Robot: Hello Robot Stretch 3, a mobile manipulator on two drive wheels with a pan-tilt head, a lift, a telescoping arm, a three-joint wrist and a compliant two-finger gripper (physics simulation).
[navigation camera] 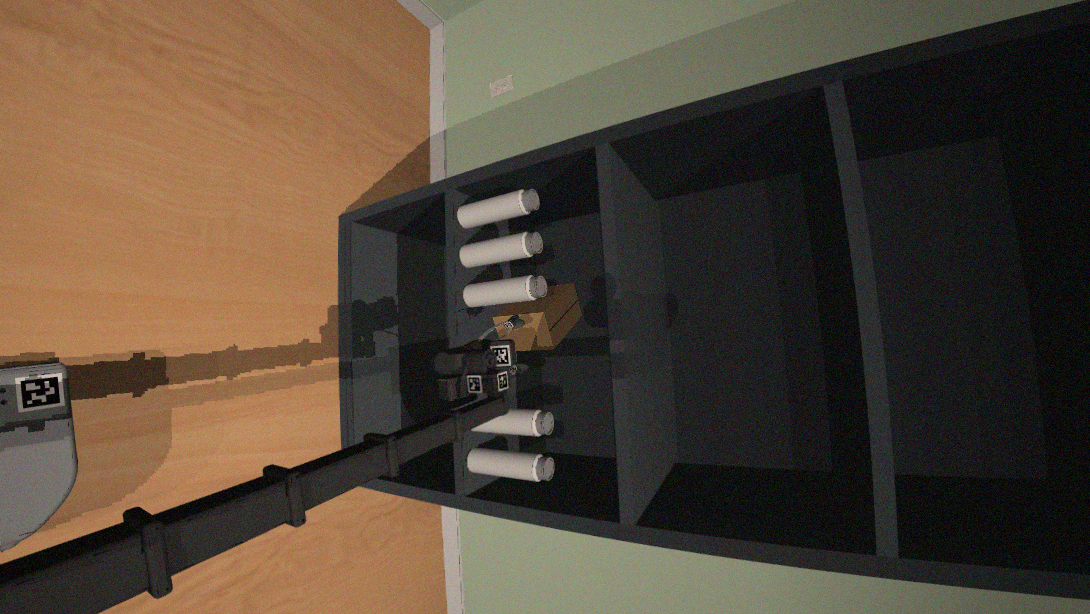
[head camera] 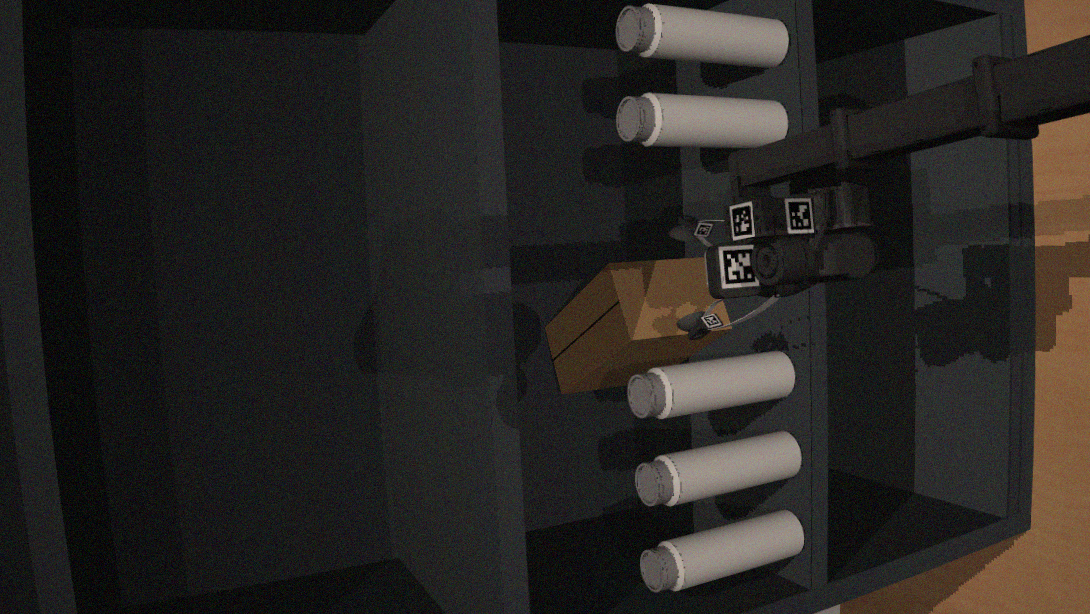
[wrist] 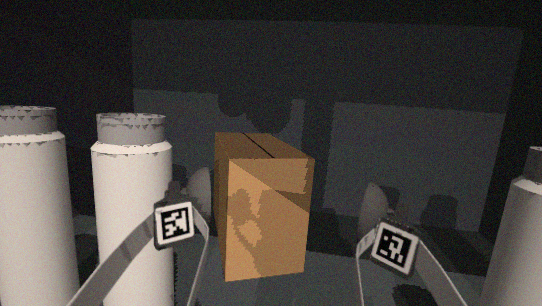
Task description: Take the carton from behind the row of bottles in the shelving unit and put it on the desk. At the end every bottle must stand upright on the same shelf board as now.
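Places are measured from the robot's base along level axes (x ahead, y left, z up), in centimetres.
Where they show: gripper, between the fingertips: [navigation camera: 522, 344] [head camera: 680, 278].
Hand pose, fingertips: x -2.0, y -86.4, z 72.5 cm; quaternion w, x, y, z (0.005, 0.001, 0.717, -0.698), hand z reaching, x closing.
Note:
Things, the pixels of their top centre, and the offset from my fingertips.
- brown carton, centre of its top: [head camera: 583, 333] [navigation camera: 565, 313] dy -28.5, dx +6.3, dz -1.1 cm
- upright white bottle, centre of its top: [head camera: 638, 396] [navigation camera: 542, 286] dy -4.9, dx +14.1, dz +4.4 cm
The brown carton [head camera: 591, 339] [navigation camera: 565, 314] [wrist: 270, 220] stands upright and turned at an angle, behind the line of bottles. My gripper [head camera: 687, 277] [navigation camera: 518, 345] [wrist: 285, 196] is open in the gap of the row, at the carton's front. In the wrist view the carton shows between the fingers, closer to the left one; how deep the tips reach along it is unclear. An upright white bottle [head camera: 728, 385] [navigation camera: 499, 291] [wrist: 132, 210] stands close to the left finger. Another bottle [head camera: 709, 120] [navigation camera: 526, 421] [wrist: 520, 240] stands past the right finger. The desk does not show.
More white bottles stand upright on both sides of the gap, such as one bottle [head camera: 732, 466] [navigation camera: 495, 250] [wrist: 35, 210] on the left. The dark shelving unit [head camera: 817, 427] [navigation camera: 877, 381] has a board [navigation camera: 621, 396] above the bottles. My arm [head camera: 915, 106] [navigation camera: 335, 476] passes in front of the right-side bottles.

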